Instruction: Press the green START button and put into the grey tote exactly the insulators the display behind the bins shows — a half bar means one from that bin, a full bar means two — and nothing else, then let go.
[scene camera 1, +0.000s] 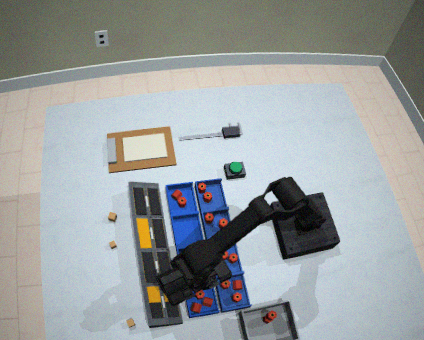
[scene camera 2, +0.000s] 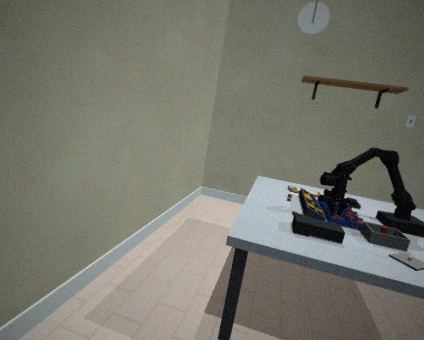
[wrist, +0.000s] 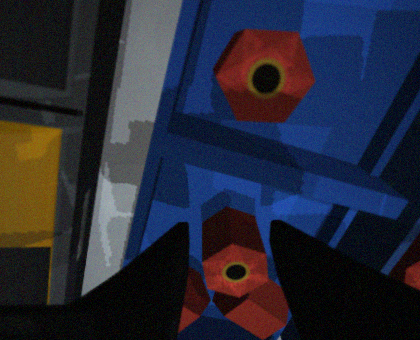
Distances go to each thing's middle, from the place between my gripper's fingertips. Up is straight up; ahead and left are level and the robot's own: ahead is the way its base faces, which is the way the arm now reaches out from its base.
Now: the dark block (scene camera 2: 304, 225) 110 mm ahead of my hand, 270 mm to the left of it and 10 mm above it.
